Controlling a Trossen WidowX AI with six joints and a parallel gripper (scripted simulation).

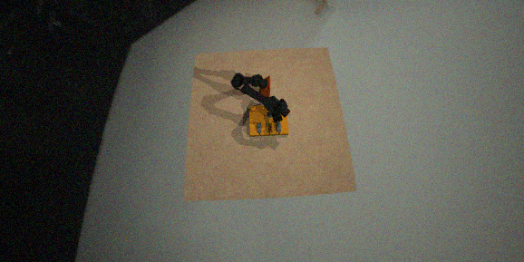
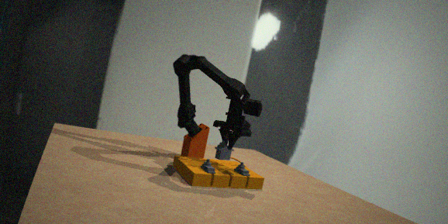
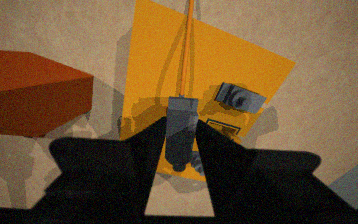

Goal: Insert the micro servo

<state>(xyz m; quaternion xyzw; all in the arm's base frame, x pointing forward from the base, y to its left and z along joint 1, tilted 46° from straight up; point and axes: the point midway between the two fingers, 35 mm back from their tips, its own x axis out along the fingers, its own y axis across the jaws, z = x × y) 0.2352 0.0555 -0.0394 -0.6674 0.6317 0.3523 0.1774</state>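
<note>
My gripper tip is 1 cm past the orange deck, 4 cm to the left of it and 10 cm above it.
</note>
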